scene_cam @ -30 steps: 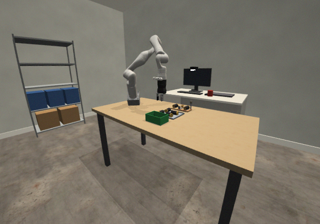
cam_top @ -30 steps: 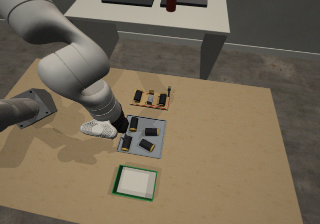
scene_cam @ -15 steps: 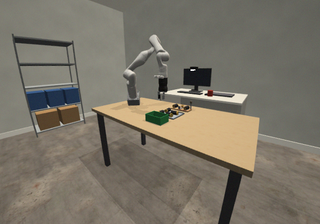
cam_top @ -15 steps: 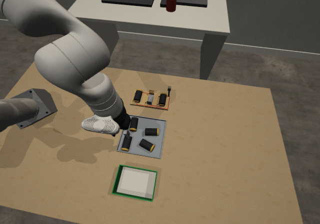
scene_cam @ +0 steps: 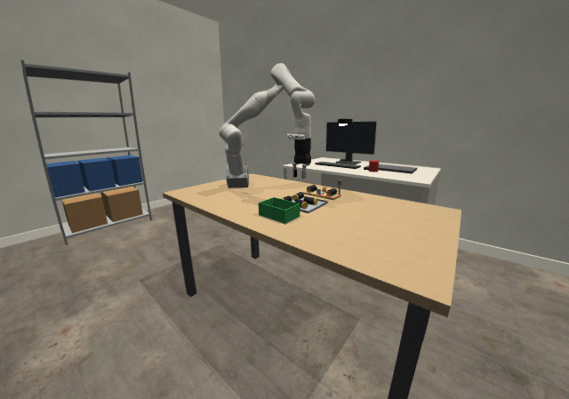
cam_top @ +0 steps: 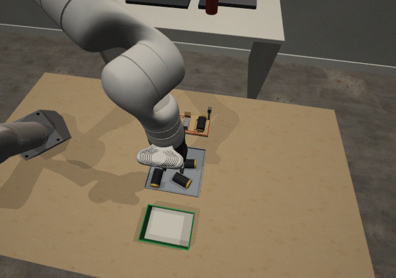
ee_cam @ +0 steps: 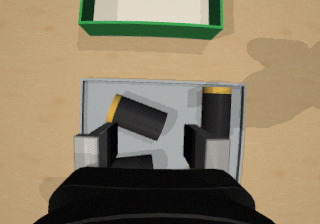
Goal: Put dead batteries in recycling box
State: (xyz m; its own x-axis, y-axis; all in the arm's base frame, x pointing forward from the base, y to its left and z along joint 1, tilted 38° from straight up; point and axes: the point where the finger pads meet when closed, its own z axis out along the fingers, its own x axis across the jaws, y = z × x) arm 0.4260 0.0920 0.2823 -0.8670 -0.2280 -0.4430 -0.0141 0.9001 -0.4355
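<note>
Now: hand 16 cm above the grey tray, 4 cm to the right of it and 2 cm past it. Round my hand: green recycling box 15 cm to the right, 15 cm below.
</note>
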